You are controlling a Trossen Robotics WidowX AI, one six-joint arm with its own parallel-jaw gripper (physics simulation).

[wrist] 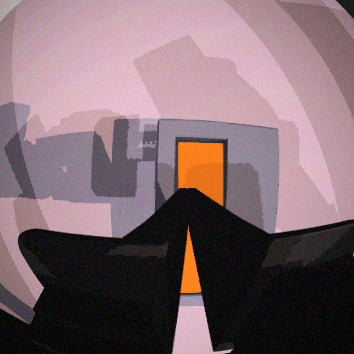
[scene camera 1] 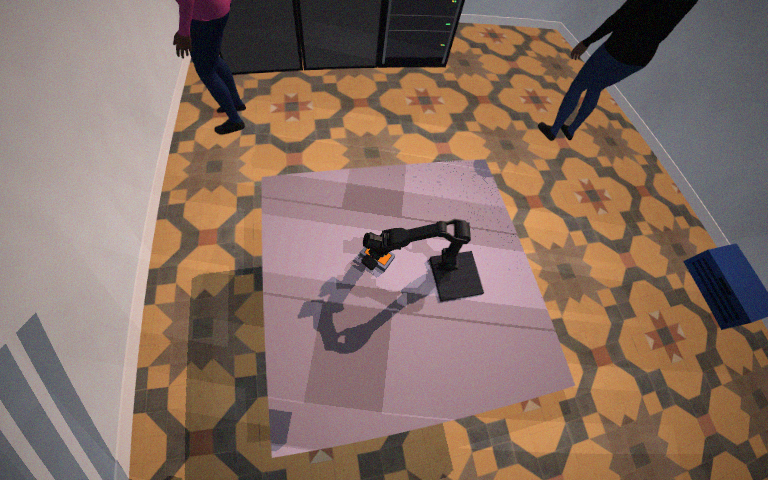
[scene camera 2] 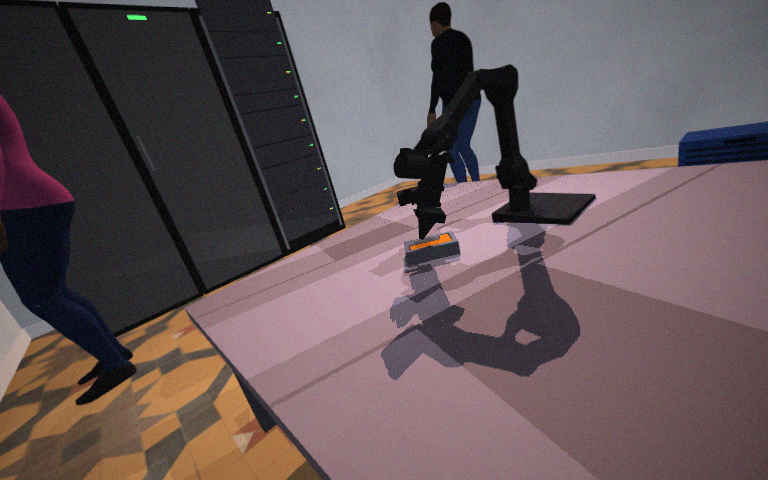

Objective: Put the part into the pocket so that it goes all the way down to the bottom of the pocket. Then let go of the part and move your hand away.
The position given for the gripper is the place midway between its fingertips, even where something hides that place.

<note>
The gripper (scene camera 2: 421, 239) is shut and holds nothing. Also in view: an orange part (wrist: 199, 164). Also in view: a grey pocket block (wrist: 250, 153).
The gripper also shows in the wrist view (wrist: 186, 195).
</note>
